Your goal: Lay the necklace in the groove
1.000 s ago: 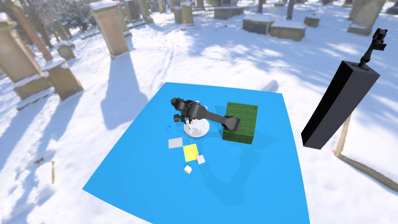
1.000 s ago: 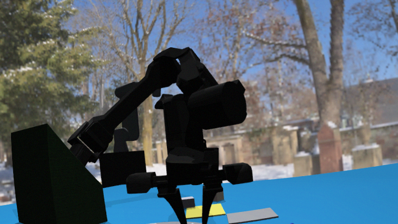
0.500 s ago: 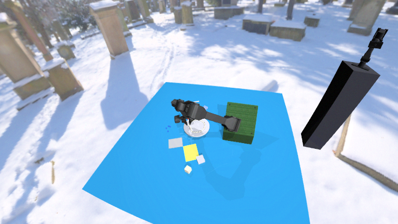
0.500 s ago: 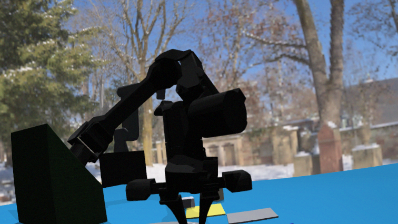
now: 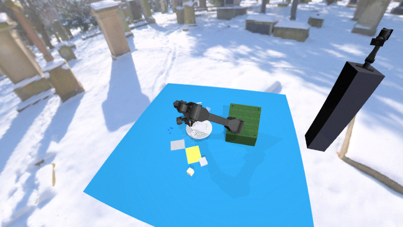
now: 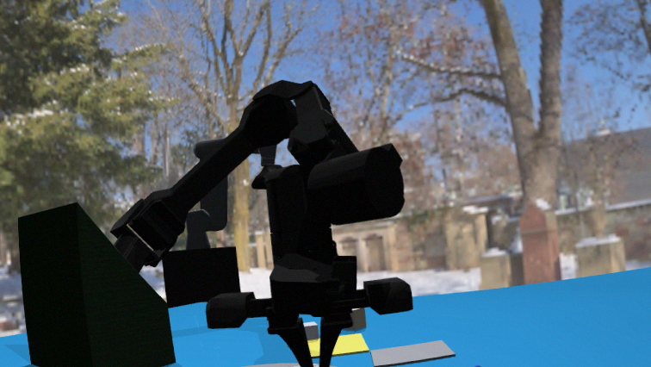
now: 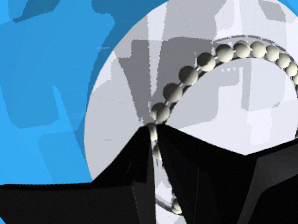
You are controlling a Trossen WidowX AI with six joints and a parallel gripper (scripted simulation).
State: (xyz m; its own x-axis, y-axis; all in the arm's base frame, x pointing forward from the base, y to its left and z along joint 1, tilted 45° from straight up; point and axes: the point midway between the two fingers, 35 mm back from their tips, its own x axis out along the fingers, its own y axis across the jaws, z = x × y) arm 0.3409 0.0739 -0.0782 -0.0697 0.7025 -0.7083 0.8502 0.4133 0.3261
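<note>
Right now the round white bead board is 6 cm behind my gripper tip, 1 cm to the right of it and 1 cm below it. Round my gripper tip: yellow tile 21 cm to the left, 11 cm behind, 1 cm below; red object 12 cm to the right, 4 cm ahead, 1 cm below; grey tile 18 cm to the left, 3 cm ahead, 1 cm below.
</note>
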